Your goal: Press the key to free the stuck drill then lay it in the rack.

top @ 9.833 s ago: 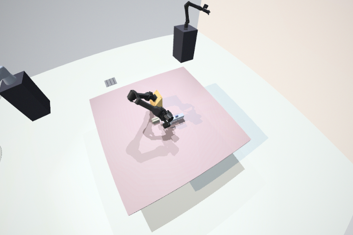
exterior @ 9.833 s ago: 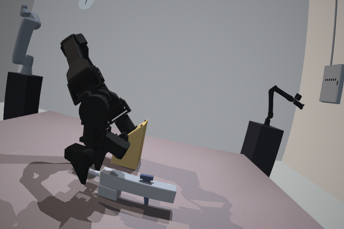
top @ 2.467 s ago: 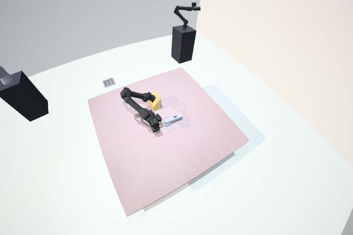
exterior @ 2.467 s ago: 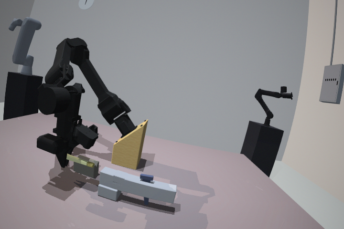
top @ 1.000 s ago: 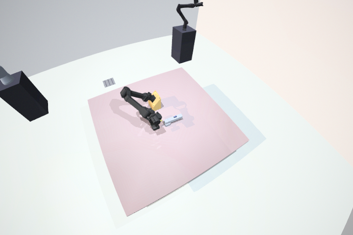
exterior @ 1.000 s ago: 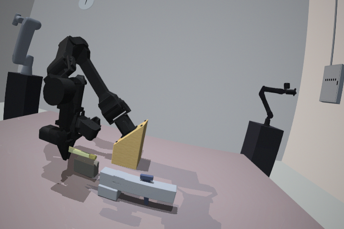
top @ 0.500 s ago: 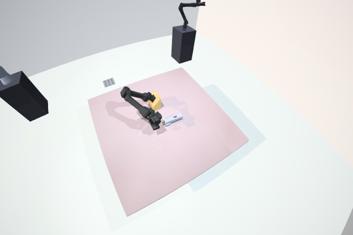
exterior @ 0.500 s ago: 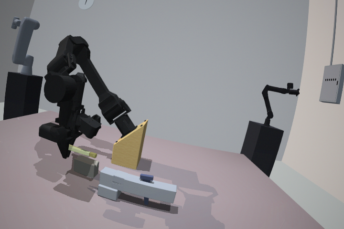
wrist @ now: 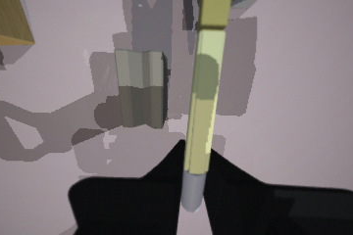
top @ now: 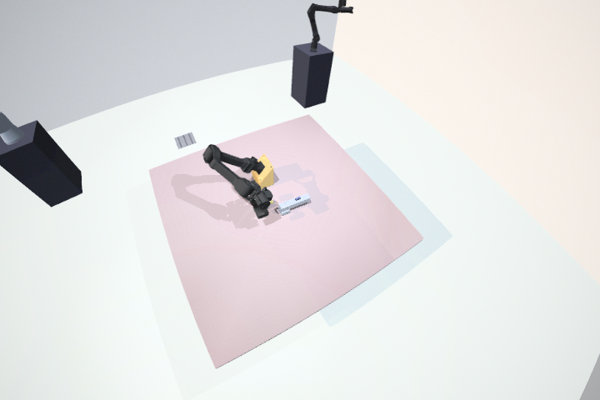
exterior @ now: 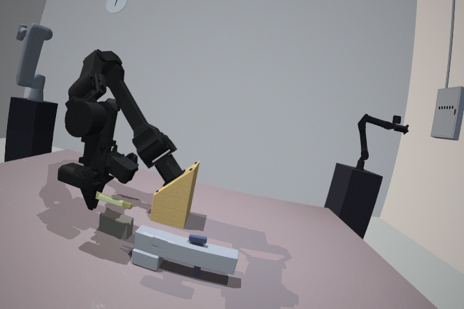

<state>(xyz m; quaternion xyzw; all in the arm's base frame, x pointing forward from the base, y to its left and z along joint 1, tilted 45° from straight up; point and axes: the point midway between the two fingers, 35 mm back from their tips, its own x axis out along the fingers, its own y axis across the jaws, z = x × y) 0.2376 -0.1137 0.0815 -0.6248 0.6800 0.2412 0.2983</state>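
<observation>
The drill lies 4 cm to the left of my gripper tip and 3 cm above it. Round my gripper tip: rack (4 cm behind, 4 cm to the left, 4 cm below); blue key (5 cm ahead, 23 cm to the left, 1 cm below).
</observation>
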